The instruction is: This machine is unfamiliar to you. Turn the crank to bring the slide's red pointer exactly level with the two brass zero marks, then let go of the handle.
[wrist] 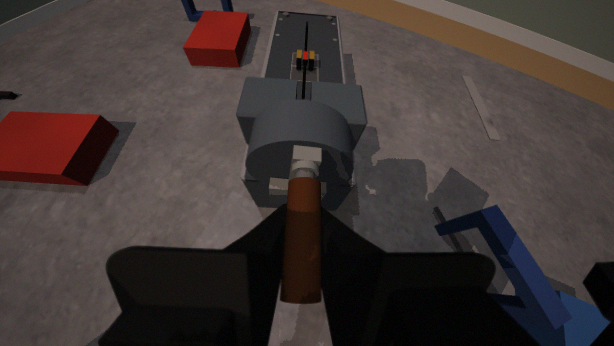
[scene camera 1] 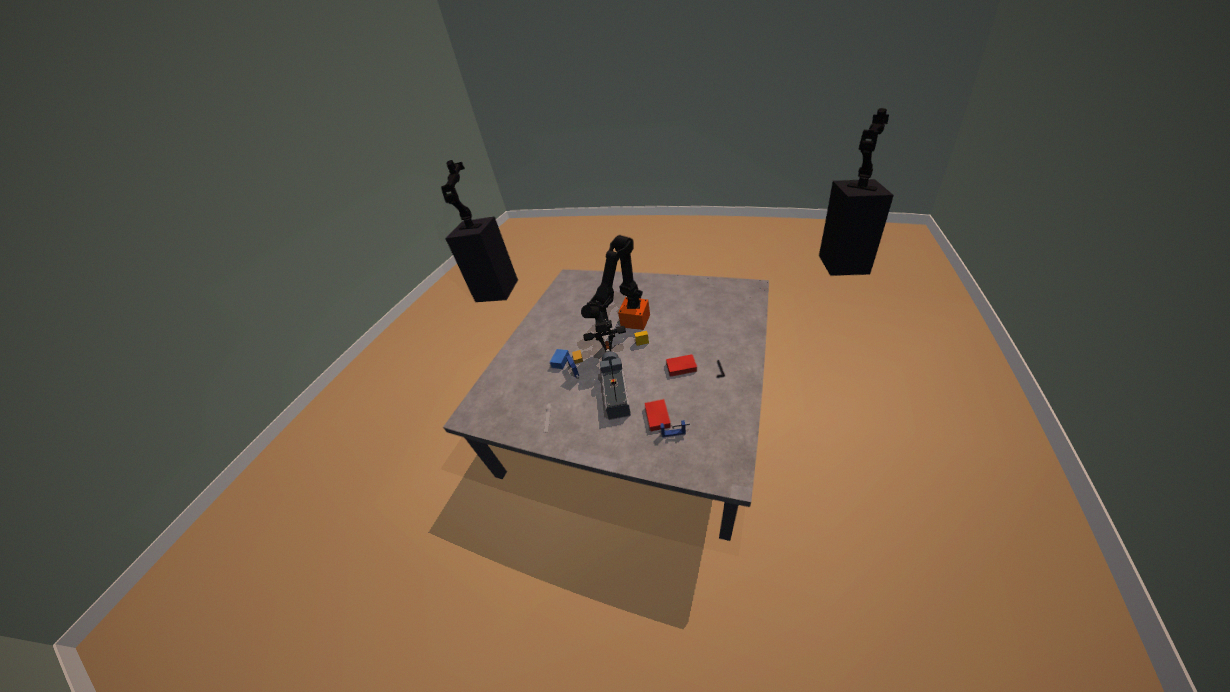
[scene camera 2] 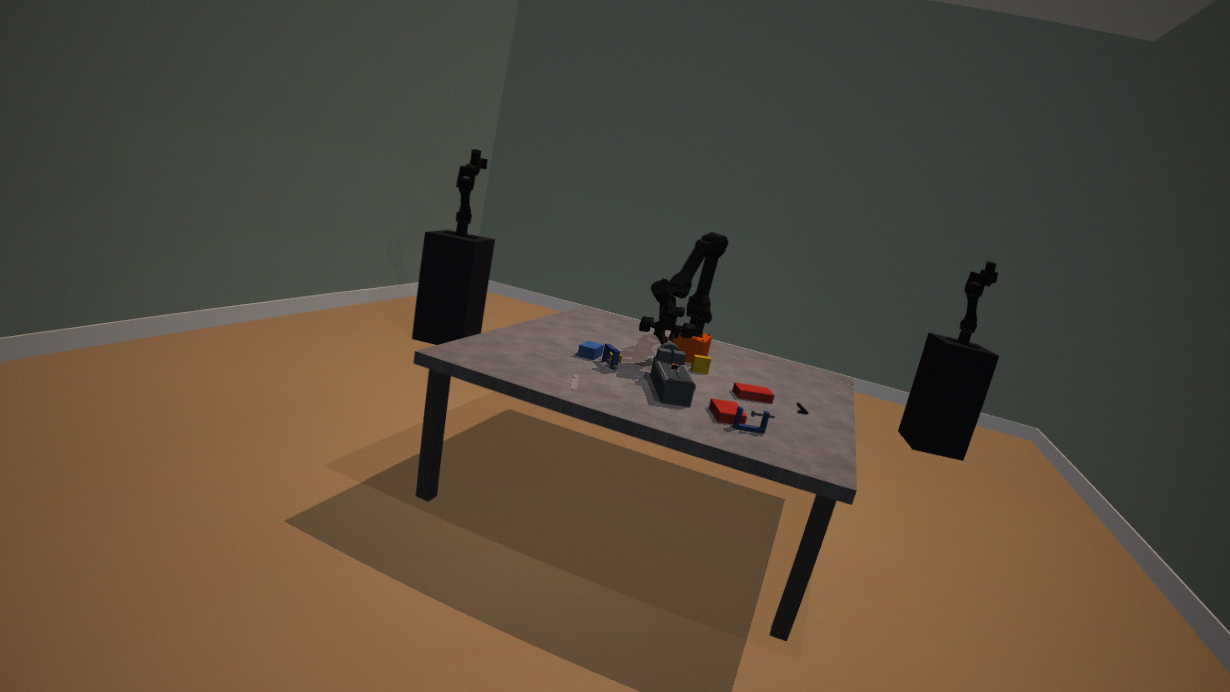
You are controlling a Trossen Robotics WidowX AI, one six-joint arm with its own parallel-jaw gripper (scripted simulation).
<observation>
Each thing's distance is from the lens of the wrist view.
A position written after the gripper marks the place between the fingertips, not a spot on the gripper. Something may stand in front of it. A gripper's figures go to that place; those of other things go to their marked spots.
gripper (wrist: 300, 211): 0.12 m
blue clamp (wrist: 538, 304): 0.23 m
red block (wrist: 217, 40): 0.39 m
The marked spots on the blue clamp and the red block are 0.47 m apart.
</observation>
